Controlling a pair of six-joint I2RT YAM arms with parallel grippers.
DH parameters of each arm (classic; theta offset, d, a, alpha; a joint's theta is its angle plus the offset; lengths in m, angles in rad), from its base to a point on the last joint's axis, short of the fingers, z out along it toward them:
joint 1: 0 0.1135 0.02 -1.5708
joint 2: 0 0 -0.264 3.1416
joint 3: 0.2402 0 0.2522 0
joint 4: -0.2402 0 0.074 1.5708
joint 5: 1.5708 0 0 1.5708
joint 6: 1.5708 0.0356 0 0
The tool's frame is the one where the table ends.
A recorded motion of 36 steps. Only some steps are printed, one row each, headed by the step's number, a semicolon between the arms.
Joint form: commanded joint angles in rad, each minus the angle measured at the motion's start. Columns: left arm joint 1, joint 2, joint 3, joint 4, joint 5, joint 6; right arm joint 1, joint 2, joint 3, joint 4, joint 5, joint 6.
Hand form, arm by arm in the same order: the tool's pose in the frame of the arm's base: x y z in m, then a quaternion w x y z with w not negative. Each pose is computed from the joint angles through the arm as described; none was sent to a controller.
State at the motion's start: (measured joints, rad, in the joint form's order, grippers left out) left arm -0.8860 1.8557 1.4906 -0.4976 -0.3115 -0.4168; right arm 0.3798 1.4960 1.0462 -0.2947 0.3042 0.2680
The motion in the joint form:
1: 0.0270 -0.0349 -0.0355 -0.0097 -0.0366 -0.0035; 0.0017 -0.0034 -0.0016 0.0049 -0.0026 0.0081
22: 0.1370 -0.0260 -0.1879 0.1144 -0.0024 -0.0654; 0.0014 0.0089 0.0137 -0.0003 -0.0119 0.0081
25: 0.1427 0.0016 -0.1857 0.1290 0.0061 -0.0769; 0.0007 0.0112 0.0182 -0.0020 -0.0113 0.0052
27: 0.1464 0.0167 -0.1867 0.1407 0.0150 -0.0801; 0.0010 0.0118 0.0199 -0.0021 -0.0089 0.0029
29: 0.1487 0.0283 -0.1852 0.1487 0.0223 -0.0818; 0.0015 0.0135 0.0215 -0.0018 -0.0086 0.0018
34: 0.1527 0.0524 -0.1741 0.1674 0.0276 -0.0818; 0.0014 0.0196 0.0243 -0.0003 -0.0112 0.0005
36: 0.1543 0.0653 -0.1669 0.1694 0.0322 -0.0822; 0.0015 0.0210 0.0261 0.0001 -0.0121 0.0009
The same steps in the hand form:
1: 0.2735 -0.2984 0.2554 0.36727 0.14362 0.91626 -0.07042; 0.3066 0.1116 0.2520 0.42291 0.01307 0.90608 -0.00088
22: 0.2973 -0.2614 0.2122 0.34691 0.07403 0.93276 -0.06427; 0.3095 0.1130 0.2528 0.42089 0.01115 0.90704 0.00275
25: 0.3017 -0.2628 0.2033 0.34063 0.06842 0.93541 -0.06549; 0.3103 0.1131 0.2534 0.42118 0.01031 0.90692 0.00181
27: 0.3041 -0.2634 0.1980 0.33678 0.06705 0.93675 -0.06765; 0.3106 0.1132 0.2538 0.42188 0.00970 0.90660 0.00051
29: 0.3060 -0.2642 0.1944 0.33418 0.06656 0.93756 -0.06982; 0.3109 0.1135 0.2538 0.42200 0.00905 0.90655 0.00029
34: 0.3109 -0.2667 0.1896 0.33509 0.06506 0.93711 -0.07291; 0.3122 0.1140 0.2529 0.42094 0.00784 0.90705 0.00082
36: 0.3131 -0.2679 0.1869 0.33260 0.06519 0.93794 -0.07346; 0.3126 0.1143 0.2531 0.42117 0.00785 0.90695 0.00146

